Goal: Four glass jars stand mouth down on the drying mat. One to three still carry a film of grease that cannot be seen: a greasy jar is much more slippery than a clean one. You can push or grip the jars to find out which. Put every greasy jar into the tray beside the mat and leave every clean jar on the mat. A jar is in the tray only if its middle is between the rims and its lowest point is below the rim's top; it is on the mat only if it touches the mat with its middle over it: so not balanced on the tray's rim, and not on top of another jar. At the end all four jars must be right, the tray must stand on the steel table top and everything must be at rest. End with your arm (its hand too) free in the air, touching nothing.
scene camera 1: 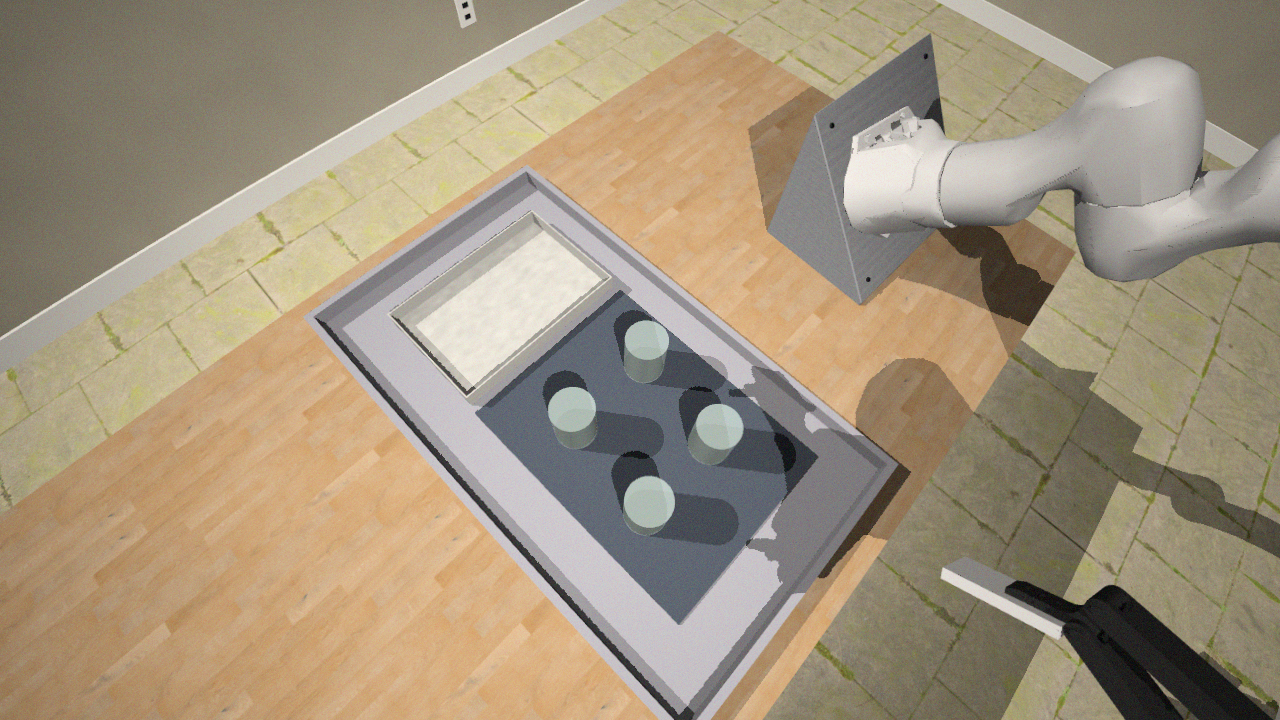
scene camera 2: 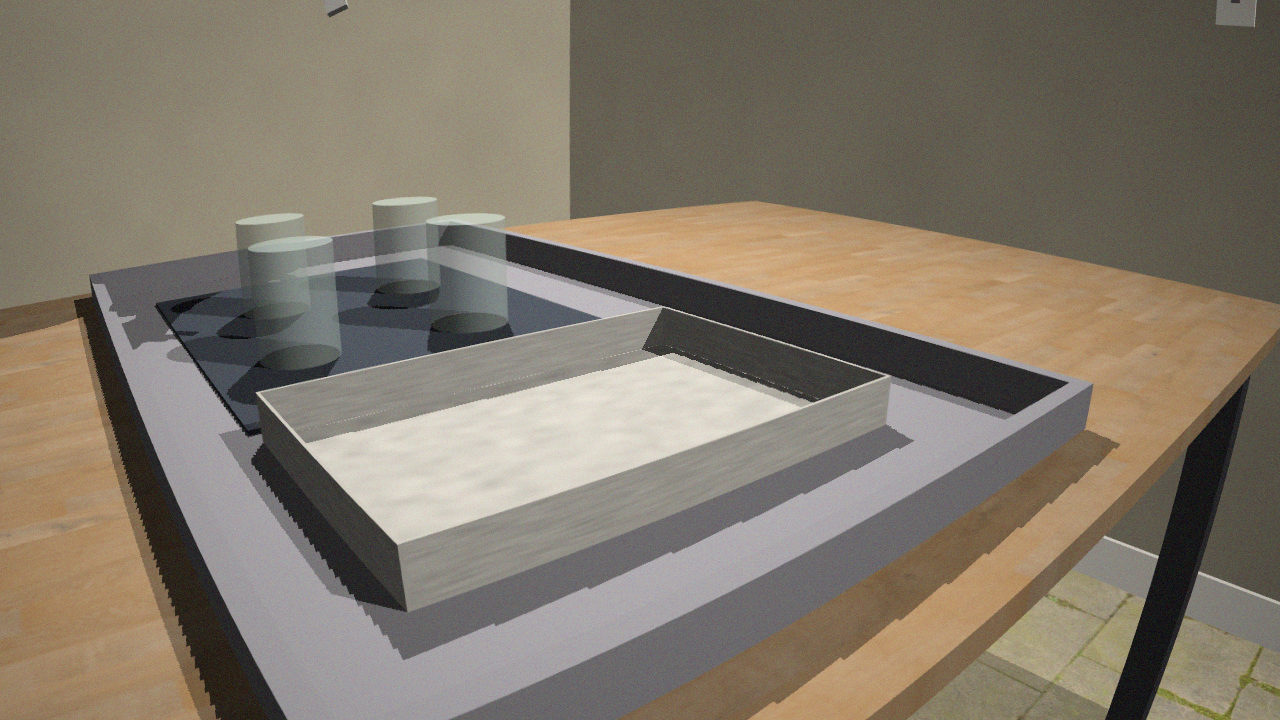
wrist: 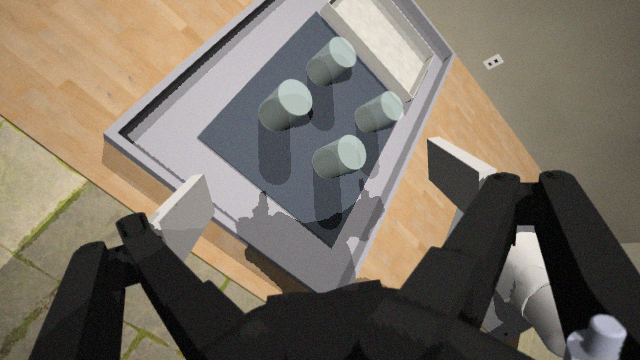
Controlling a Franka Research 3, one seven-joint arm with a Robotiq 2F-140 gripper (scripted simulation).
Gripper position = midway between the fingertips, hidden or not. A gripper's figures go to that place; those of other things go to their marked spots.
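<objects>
A tray (scene camera 1: 470, 321) is 86 cm from the lens. There is a jar (scene camera 1: 646, 342) at 72 cm from the lens, while another jar (scene camera 1: 718, 428) is 68 cm from the lens and a further jar (scene camera 1: 649, 502) is 65 cm from the lens. My gripper (scene camera 1: 935, 664) is 44 cm from the lens.
</objects>
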